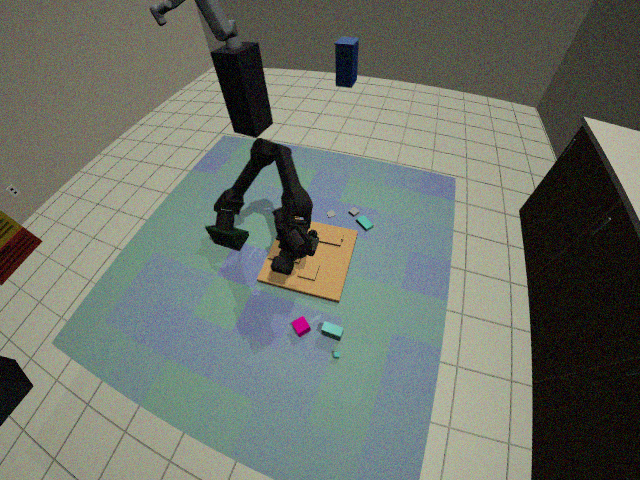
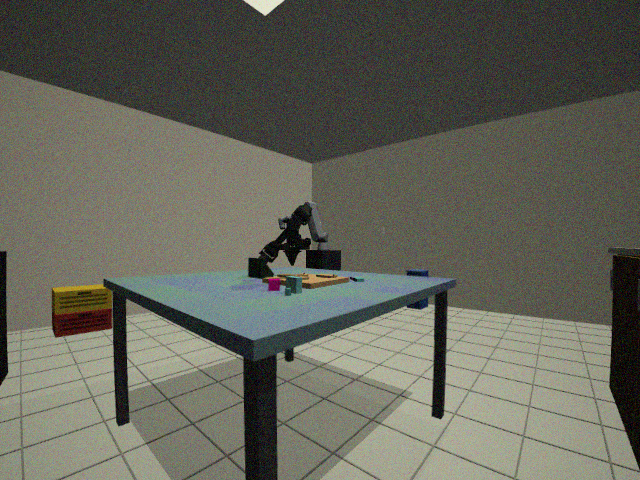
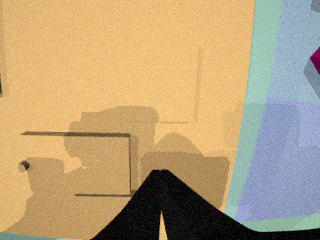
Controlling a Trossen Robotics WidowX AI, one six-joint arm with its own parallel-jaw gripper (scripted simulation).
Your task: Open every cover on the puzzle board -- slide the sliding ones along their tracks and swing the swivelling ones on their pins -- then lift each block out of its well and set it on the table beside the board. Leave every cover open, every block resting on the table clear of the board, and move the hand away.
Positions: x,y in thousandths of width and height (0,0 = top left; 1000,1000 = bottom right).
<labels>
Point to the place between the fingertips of my gripper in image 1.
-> At 459,541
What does my gripper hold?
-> Nothing.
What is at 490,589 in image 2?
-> An orange puzzle board.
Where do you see an orange puzzle board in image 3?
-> At 202,269
</labels>
